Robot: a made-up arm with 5 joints. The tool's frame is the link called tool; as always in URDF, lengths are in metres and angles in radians. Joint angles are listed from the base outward. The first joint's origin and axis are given. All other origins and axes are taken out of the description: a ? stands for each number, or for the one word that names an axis. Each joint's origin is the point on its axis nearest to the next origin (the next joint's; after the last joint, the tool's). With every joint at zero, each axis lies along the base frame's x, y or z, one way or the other. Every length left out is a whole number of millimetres.
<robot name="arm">
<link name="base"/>
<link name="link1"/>
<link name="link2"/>
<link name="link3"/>
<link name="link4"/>
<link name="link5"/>
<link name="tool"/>
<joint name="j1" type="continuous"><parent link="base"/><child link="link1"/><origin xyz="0.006 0.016 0.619" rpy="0 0 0"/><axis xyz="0 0 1"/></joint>
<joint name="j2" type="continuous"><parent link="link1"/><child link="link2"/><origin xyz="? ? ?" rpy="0 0 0"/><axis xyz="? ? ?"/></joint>
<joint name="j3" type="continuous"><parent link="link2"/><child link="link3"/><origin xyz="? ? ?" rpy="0 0 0"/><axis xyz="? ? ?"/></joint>
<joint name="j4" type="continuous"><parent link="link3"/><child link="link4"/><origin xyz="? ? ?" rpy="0 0 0"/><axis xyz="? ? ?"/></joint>
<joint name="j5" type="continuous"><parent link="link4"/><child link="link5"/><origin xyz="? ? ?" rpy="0 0 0"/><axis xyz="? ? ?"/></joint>
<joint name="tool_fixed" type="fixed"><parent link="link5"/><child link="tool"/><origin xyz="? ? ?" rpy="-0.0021 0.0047 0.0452"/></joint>
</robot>
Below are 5 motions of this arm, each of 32 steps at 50 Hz.
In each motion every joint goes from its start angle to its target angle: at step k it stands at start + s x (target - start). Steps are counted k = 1, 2, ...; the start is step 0. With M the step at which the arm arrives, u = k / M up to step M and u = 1 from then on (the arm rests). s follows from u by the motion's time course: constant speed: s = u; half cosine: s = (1 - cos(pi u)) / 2; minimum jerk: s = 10 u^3 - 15 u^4 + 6 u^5.
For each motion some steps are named. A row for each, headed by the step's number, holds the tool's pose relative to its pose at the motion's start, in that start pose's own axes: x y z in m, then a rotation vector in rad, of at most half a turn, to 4 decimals.
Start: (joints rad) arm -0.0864 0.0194 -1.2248 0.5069 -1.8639
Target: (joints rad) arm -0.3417 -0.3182 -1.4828 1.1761 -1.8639
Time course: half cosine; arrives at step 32
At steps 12, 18, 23, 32:
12: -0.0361 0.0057 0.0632 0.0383 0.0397 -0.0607
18: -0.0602 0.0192 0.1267 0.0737 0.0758 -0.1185
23: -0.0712 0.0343 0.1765 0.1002 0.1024 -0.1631
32: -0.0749 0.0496 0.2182 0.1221 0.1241 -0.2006

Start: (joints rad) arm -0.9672 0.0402 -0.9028 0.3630 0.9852
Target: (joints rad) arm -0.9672 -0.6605 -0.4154 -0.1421 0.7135
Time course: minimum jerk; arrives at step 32
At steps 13, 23, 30, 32:
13: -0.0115 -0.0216 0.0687 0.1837 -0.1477 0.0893
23: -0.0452 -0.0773 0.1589 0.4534 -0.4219 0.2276
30: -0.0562 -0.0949 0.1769 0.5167 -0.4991 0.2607
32: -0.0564 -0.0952 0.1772 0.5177 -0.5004 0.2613

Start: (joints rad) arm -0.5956 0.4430 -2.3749 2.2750 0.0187
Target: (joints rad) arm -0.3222 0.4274 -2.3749 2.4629 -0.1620
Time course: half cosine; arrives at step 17
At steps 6, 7, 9, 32:
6: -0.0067 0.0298 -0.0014 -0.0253 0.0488 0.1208
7: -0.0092 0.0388 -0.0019 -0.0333 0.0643 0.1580
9: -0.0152 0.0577 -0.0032 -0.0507 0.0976 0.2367
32: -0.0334 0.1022 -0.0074 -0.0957 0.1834 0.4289

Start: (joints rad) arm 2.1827 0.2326 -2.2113 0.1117 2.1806
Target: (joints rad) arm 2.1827 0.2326 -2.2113 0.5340 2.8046
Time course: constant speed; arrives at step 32
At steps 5, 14, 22, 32:
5: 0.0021 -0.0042 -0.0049 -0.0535 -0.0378 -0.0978
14: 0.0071 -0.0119 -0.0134 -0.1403 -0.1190 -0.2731
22: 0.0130 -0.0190 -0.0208 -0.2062 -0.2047 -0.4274
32: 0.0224 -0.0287 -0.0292 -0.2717 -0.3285 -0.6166

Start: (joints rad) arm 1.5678 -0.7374 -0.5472 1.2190 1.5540
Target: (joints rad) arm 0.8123 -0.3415 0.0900 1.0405 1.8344
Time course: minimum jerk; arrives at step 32
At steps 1, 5, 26, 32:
1: 0.0000 0.0000 -0.0001 -0.0002 0.0000 -0.0003
5: 0.0026 0.0002 -0.0079 -0.0253 0.0003 -0.0309
26: 0.0011 -0.0987 -0.1808 -0.8030 0.1963 -0.9504
32: -0.0058 -0.1049 -0.1843 -0.8442 0.2175 -0.9936

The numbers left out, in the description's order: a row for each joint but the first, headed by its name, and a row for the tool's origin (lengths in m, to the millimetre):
j2: xyz -0.025 0.019 0, axis 0 1 0
j3: xyz 0.053 0 0.351, axis 0 1 0
j4: xyz 0.062 0 -0.278, axis 0 1 0
j5: xyz 0.081 0 -0.128, axis 0 0 -1
tool: xyz -0.029 -0.029 0

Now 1 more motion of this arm.
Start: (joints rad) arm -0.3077 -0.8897 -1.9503 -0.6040 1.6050
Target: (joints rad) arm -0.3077 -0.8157 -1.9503 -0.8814 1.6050
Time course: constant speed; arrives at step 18
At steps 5, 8, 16, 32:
5: -0.0001 -0.0049 0.0024 0.0565 -0.0006 0.0003
8: -0.0001 -0.0079 0.0042 0.0904 -0.0010 0.0004
16: -0.0002 -0.0165 0.0100 0.1808 -0.0020 0.0008
32: -0.0003 -0.0187 0.0117 0.2034 -0.0022 0.0010

